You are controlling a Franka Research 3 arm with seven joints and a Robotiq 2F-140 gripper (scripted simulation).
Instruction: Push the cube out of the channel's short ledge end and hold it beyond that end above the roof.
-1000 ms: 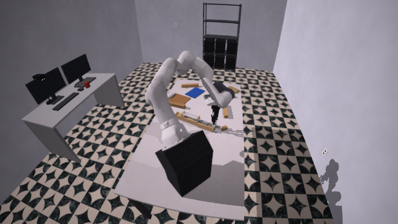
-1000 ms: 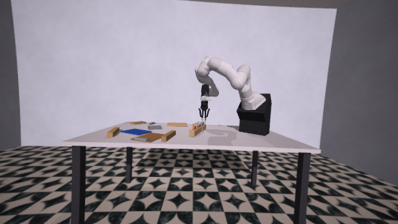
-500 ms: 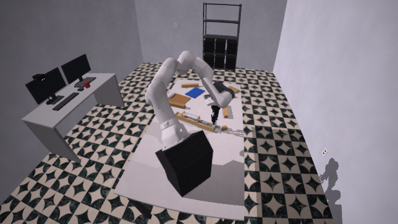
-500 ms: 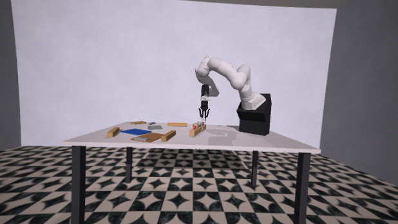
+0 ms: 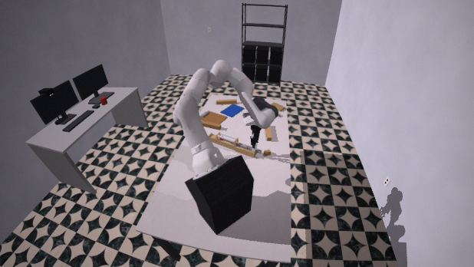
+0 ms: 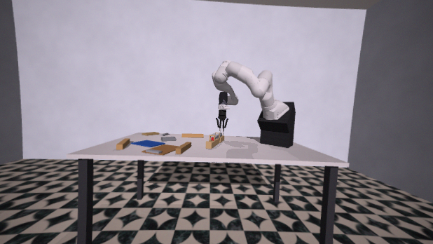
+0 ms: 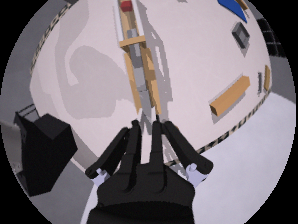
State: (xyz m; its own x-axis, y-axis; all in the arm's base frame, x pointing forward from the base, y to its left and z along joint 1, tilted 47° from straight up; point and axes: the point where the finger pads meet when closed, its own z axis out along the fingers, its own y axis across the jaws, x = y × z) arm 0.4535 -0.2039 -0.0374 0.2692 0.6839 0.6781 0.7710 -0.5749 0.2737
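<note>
Right now the wooden channel is 220 mm to the left of my hand, 80 mm ahead of it and 30 mm below it. Round my hand: grey rod (30 mm below); small wooden block (100 mm to the right, 70 mm below, 20 mm ahead); red cube (270 mm to the left, 90 mm ahead, 30 mm below).
</note>
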